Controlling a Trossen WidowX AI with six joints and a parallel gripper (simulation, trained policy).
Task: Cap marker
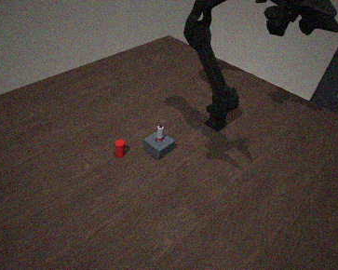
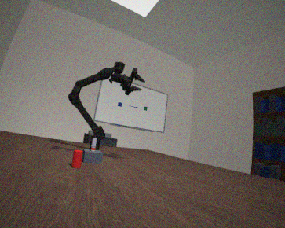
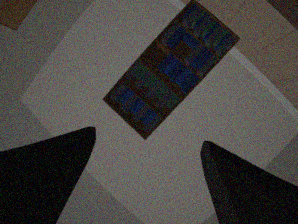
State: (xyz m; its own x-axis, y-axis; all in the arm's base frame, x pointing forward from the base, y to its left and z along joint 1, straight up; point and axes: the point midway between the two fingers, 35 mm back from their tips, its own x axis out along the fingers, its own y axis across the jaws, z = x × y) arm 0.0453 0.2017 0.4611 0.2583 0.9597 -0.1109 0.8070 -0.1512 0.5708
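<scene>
Now: the red cap 43 cm below my gripper tip, 35 cm to the right of it and 31 cm ahead of it. The rest, counted from my gripper tip: grey holder block: 44 cm below, 29 cm to the right, 20 cm ahead.
</scene>
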